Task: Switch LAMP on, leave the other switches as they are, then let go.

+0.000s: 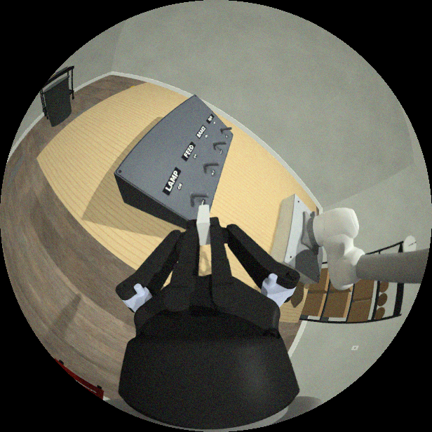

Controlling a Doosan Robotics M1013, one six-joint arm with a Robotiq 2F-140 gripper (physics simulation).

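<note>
The dark blue-grey switch panel [155,140] stands on the wooden table, with the LAMP label [171,181] nearest my gripper. The LAMP switch lever [199,196] is at the OFF end of its row, apart from its ON mark [180,186]. The FEED lever [210,166], BRAKE lever [219,145] and FAN lever [226,130] stand the same way, at their OFF ends. My gripper [204,213] is shut and empty, its pale tips right beside the LAMP lever at the OFF side. The tips partly cover the OFF mark; whether they touch the lever, I cannot tell.
The tan table [100,130] bears the panel. To the right is a light grey mounting block [294,225] with a white robot arm [335,225]. Beyond it is a shelf rack with brown boxes [336,303]. A dark framed object [58,102] stands far left, a red object [80,381] at lower left.
</note>
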